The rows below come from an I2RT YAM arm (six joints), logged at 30 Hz.
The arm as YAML. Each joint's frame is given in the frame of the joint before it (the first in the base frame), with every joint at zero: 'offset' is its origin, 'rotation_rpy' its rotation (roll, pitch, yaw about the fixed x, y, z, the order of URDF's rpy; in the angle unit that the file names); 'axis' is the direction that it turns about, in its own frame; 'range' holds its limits. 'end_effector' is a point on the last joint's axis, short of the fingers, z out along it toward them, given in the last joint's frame.
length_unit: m
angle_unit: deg
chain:
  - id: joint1
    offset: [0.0, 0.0, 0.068]
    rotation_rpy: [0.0, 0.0, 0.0]
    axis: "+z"
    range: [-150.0, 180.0]
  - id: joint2
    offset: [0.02, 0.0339, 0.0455]
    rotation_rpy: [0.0, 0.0, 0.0]
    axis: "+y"
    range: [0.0, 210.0]
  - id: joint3
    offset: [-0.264, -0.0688, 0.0]
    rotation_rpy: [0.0, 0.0, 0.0]
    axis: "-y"
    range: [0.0, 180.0]
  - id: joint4
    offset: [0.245, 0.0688, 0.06]
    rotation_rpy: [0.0, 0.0, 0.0]
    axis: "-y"
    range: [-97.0, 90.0]
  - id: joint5
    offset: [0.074, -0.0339, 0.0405]
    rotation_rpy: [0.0, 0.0, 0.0]
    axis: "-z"
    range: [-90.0, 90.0]
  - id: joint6
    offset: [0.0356, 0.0, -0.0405]
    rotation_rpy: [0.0, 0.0, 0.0]
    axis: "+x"
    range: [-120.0, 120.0]
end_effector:
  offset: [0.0, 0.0, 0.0]
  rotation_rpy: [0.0, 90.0, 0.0]
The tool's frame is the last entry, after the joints.
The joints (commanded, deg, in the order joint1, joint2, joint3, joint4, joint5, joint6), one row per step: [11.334 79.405 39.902 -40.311 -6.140 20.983]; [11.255 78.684 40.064 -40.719 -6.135 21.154]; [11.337 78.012 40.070 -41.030 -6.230 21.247]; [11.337 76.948 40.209 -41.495 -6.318 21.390]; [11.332 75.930 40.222 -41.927 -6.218 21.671]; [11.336 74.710 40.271 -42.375 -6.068 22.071]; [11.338 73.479 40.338 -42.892 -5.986 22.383]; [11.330 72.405 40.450 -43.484 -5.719 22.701]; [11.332 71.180 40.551 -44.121 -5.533 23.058]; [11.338 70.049 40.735 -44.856 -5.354 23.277]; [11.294 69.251 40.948 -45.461 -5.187 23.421]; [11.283 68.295 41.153 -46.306 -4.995 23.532]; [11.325 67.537 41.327 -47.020 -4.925 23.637]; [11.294 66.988 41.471 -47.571 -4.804 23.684]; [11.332 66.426 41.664 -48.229 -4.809 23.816]
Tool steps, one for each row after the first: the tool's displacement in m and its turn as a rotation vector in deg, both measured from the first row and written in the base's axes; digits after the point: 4 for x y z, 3 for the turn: [-0.0006 -0.0004 0.0030 0.115 -0.443 -0.247]; [-0.0018 -0.0003 0.0053 0.294 -0.771 -0.238]; [-0.0031 -0.0005 0.0094 0.549 -1.456 -0.360]; [-0.0047 -0.0009 0.0127 0.620 -2.023 -0.658]; [-0.0065 -0.0014 0.0168 0.713 -2.799 -1.072]; [-0.0085 -0.0018 0.0210 0.852 -3.534 -1.390]; [-0.0104 -0.0024 0.0247 0.781 -4.124 -1.764]; [-0.0127 -0.0029 0.0288 0.819 -4.785 -2.150]; [-0.0148 -0.0035 0.0330 0.817 -5.357 -2.398]; [-0.0163 -0.0040 0.0362 0.773 -5.769 -2.621]; [-0.0185 -0.0046 0.0397 0.682 -6.102 -2.785]; [-0.0204 -0.0049 0.0425 0.688 -6.315 -2.863]; [-0.0218 -0.0054 0.0446 0.613 -6.472 -2.968]; [-0.0233 -0.0055 0.0469 0.669 -6.547 -3.058]
